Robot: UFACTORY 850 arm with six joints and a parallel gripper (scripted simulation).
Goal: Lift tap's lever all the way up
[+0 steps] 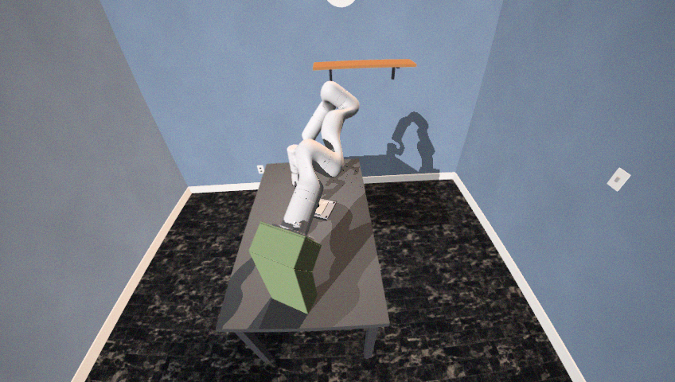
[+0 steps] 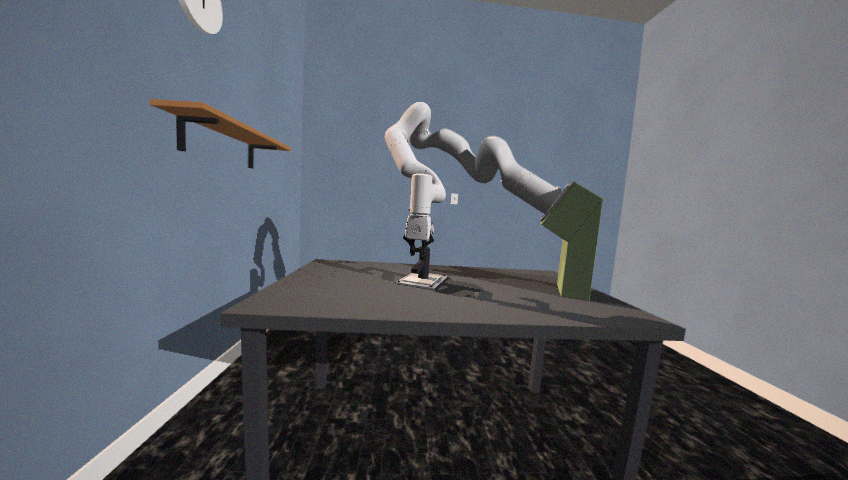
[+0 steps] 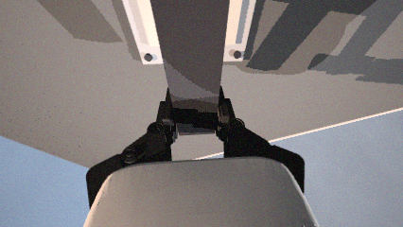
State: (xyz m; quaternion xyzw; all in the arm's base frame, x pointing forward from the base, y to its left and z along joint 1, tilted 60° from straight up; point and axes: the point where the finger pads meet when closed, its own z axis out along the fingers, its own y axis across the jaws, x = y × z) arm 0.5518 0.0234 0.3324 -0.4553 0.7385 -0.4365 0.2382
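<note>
Now: the lever 50 mm behind my hand and 50 mm to the right of it. Also, from my hand: base plate: 70 mm behind, 70 mm to the right, 140 mm below.
</note>
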